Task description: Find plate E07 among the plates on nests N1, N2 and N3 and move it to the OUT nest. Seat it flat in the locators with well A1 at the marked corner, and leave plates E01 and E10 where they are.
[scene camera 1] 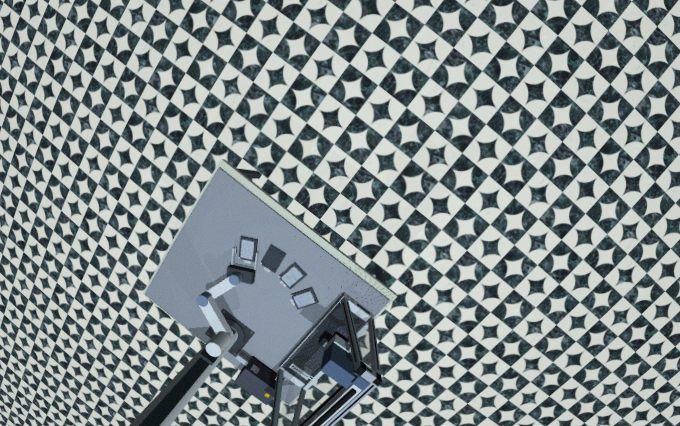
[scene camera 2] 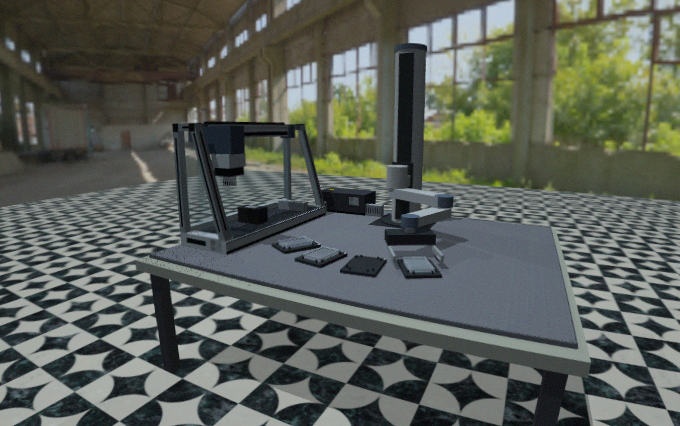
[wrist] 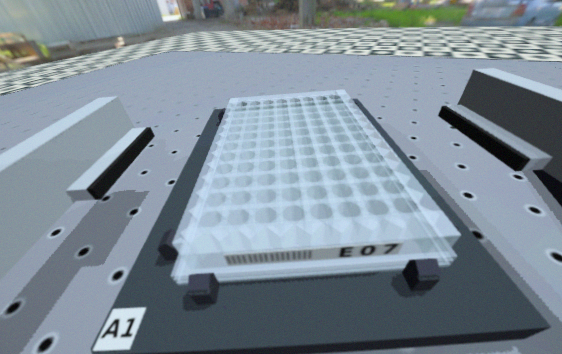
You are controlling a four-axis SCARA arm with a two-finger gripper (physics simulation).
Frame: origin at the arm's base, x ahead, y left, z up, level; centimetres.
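Seen in the pictures: gripper, fingertip midpoint: (scene camera 1: 245,250) (scene camera 2: 418,258) (wrist: 294,104).
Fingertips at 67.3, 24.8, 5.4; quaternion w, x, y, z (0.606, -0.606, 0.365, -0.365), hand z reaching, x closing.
Note:
Pixels of each thing's top centre, then the offset from my fingertips to it, as dx, dy, dz. "pt": a spot on its surface instead.
- Plate E07, middle of its top: (wrist: 294,136) (scene camera 2: 418,262) (scene camera 1: 246,249) -0.4, -0.1, -1.5
- nest's A1 mark, middle of its top: (wrist: 120,327) -9.6, +1.2, -2.9
- empty dark nest, middle of its top: (scene camera 2: 364,261) (scene camera 1: 272,259) +5.4, -17.8, -1.9
- dark box, surface spot: (scene camera 2: 346,200) pt -70.8, -60.9, +3.5
Plate E07 (scene camera 1: 247,247) (scene camera 2: 419,263) (wrist: 310,175) is a clear well plate. It looks flat between the dark locators of a nest (scene camera 2: 424,275) (wrist: 310,310); its label faces the wrist camera. The nest's A1 mark (wrist: 120,328) is at the near left corner; the plate's own A1 well mark cannot be read. My gripper (scene camera 1: 245,254) (scene camera 2: 416,251) (wrist: 294,104) is open, its fingers wide on both sides of the plate and apart from it. Two other clear plates, one (scene camera 1: 292,275) (scene camera 2: 321,254) nearer and one (scene camera 1: 304,298) (scene camera 2: 297,243) farther, sit on nests; their labels are unreadable.
An empty dark nest (scene camera 1: 273,257) (scene camera 2: 363,264) lies between E07's nest and the other plates. A framed gantry machine (scene camera 2: 211,188) stands at the table's left in scene camera 2. A dark box (scene camera 1: 255,379) (scene camera 2: 346,200) is behind, near the arm's column (scene camera 2: 417,125).

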